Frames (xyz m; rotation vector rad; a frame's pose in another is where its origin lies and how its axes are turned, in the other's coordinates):
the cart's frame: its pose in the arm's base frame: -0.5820 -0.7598 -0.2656 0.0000 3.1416 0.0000
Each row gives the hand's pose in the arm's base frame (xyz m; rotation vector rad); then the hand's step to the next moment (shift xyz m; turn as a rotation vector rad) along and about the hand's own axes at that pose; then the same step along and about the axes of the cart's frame.
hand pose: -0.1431 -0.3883 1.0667 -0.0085 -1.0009 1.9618
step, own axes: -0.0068 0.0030 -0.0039 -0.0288 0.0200 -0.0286
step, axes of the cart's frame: -0.0033 -0.0032 0.0070 -0.0133 -0.0077 0.0425
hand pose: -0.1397 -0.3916 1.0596 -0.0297 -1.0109 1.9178
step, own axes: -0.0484 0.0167 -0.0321 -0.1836 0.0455 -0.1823
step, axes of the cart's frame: -0.0281 -0.0193 0.0499 -0.1441 -0.0308 0.2175
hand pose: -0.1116 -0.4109 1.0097 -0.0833 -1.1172 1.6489
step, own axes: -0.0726 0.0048 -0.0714 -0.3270 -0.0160 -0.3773
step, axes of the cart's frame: -0.0661 -0.0131 0.0765 -0.3561 -0.0257 0.3494
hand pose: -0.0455 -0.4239 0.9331 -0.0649 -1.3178 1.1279
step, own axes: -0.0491 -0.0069 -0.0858 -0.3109 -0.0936 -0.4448
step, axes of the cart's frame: -0.0789 0.0095 0.0592 -0.4531 -0.0179 0.3124
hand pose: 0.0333 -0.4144 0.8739 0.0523 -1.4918 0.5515
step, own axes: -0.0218 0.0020 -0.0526 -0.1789 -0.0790 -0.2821
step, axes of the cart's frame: -0.0484 0.0141 0.0266 -0.2945 -0.0228 0.1749
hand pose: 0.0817 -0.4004 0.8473 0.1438 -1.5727 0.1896
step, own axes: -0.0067 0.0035 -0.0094 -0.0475 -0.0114 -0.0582
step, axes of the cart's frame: -0.0085 0.0052 0.0068 -0.0598 -0.0002 0.0468
